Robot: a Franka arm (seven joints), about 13 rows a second.
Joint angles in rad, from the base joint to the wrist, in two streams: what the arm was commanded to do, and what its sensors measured. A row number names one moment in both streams.
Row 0, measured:
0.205, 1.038, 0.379, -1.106, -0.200, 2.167, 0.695
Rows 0 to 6, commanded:
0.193, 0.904, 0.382, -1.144, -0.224, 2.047, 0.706
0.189, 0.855, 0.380, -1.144, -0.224, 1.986, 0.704
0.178, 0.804, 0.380, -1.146, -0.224, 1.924, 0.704
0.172, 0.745, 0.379, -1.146, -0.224, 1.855, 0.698
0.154, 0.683, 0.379, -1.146, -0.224, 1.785, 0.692
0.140, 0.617, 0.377, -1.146, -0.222, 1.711, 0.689
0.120, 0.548, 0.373, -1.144, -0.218, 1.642, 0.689
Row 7, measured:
0.158, 0.702, 0.378, -1.091, -0.205, 1.749, 0.695
